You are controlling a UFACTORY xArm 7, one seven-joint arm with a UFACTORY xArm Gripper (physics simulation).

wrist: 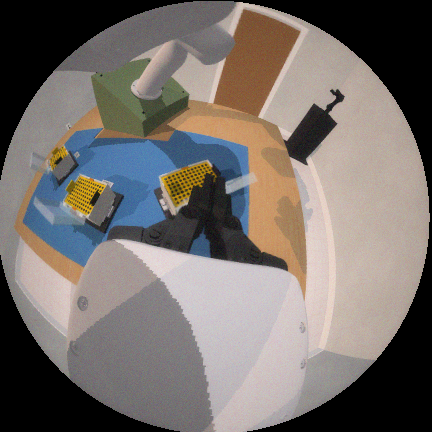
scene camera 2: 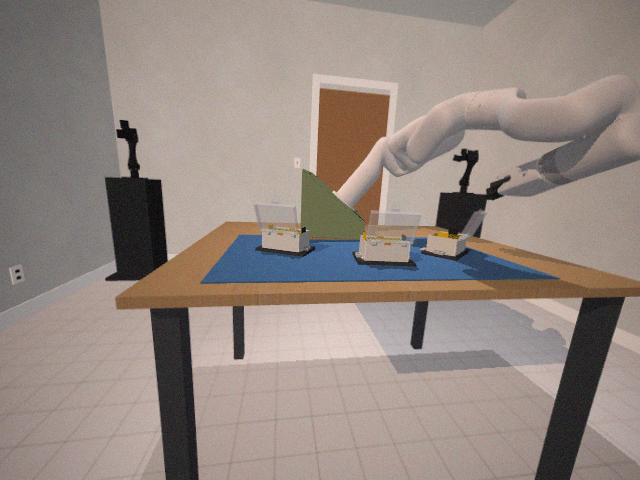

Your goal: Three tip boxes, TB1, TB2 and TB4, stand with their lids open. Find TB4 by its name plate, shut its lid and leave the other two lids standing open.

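Places are measured from the arm's base along level axes (x ahead, y down, z left), in centimetres.
Pixels of known places: gripper, between the fingertips: [wrist: 210,188] [scene camera 2: 488,194]; arm's base, origin of its link: [wrist: 145,88] [scene camera 2: 343,201].
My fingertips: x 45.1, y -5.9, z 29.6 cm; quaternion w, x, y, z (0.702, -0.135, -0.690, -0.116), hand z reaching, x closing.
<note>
For each thing: its top centre in the pictures, then the offset to it from my fingertips. Level surfaces: height alone.
- left box, centre of its top: [scene camera 2: 288,228] [wrist: 58,152] dz -54.3, dx -15.5, dy +12.9 cm
- middle box, centre of its top: [wrist: 83,187] [scene camera 2: 383,236] dz -27.8, dx -4.1, dy +12.9 cm
- right box, centre of its top: [wrist: 190,174] [scene camera 2: 444,232] dz -3.4, dx -11.6, dy +12.9 cm
- blue mat, height of its surface: dy +19.5 cm
Three white tip boxes with yellow racks stand with clear lids open. The left box [scene camera 2: 285,241] [wrist: 64,168] has its lid [scene camera 2: 276,217] [wrist: 39,162] up. The middle box [scene camera 2: 385,251] [wrist: 103,206] has its lid [scene camera 2: 393,223] [wrist: 52,212] up. The right box [scene camera 2: 445,245] [wrist: 184,184] has its lid [scene camera 2: 474,224] [wrist: 241,183] leaning outward. Name plates are not readable, so I cannot tell which is TB4. My gripper [scene camera 2: 491,193] [wrist: 210,188] is shut and empty, in the air above and beside the right box; its fingers hide part of that box in the wrist view.
The boxes stand on a blue mat [scene camera 2: 330,268] [wrist: 135,160] on a wooden table [scene camera 2: 330,295] [wrist: 272,200]. A green sloped block [scene camera 2: 328,214] [wrist: 120,105] with the arm's base stands behind them. Black pedestals [scene camera 2: 135,227] [wrist: 312,132] stand beyond the table.
</note>
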